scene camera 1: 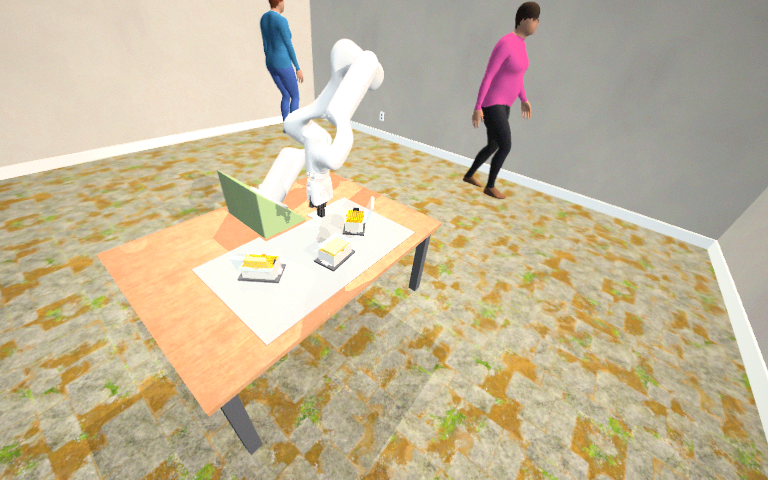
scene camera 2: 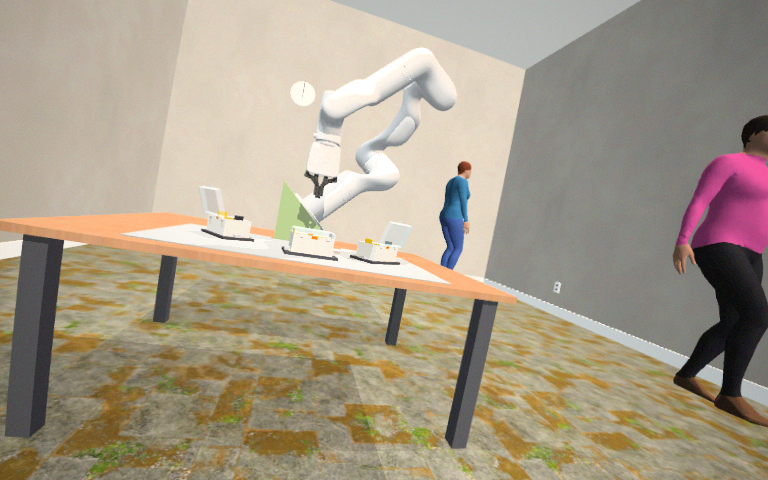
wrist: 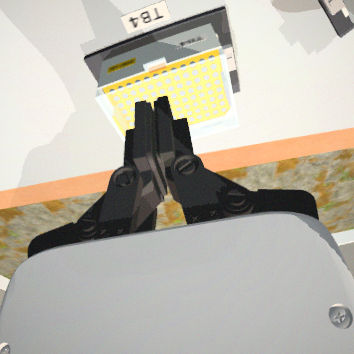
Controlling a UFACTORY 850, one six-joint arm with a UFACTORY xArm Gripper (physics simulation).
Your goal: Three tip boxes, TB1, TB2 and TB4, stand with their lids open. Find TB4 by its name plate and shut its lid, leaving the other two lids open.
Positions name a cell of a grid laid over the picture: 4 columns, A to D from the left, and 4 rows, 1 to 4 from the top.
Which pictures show my gripper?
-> Scene camera 1, scene camera 2 and the wrist view: all of them.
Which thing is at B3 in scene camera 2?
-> A box.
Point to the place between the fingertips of my gripper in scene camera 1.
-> At B2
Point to a pale mat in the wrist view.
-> A2
